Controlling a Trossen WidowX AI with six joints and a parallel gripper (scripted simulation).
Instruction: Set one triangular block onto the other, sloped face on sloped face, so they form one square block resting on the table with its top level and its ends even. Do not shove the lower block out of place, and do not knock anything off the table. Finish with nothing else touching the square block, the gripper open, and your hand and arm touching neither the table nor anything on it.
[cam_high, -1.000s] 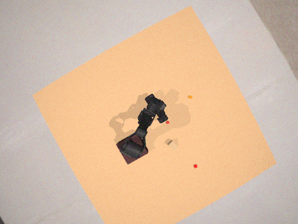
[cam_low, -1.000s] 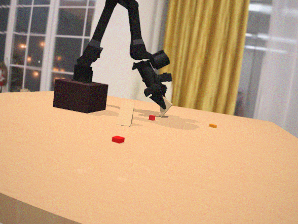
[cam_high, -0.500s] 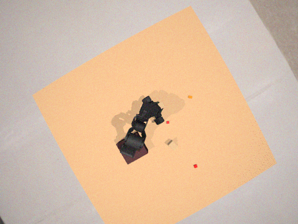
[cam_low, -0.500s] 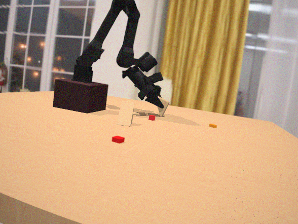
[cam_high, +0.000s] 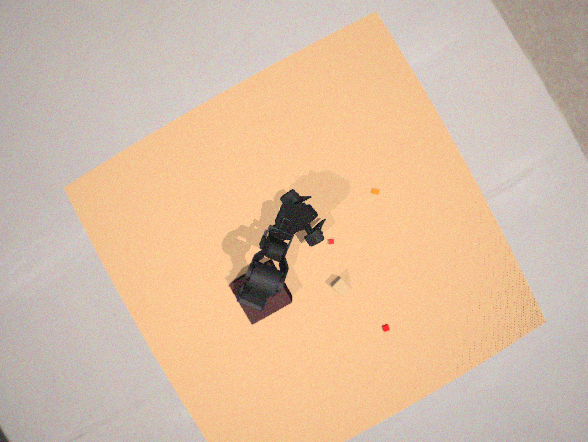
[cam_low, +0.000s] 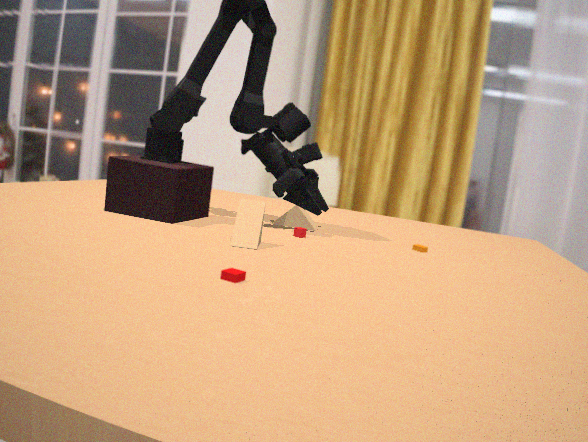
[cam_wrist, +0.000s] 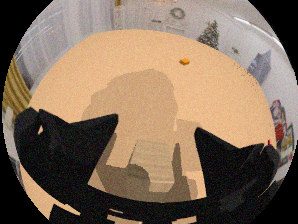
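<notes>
Right now the tan triangular block is 50 mm behind my gripper tip, 10 mm to the left of it and 10 mm below it. The rest, counted from my gripper tip: small orange cube 190 mm ahead, 90 mm to the right, 30 mm below.
</notes>
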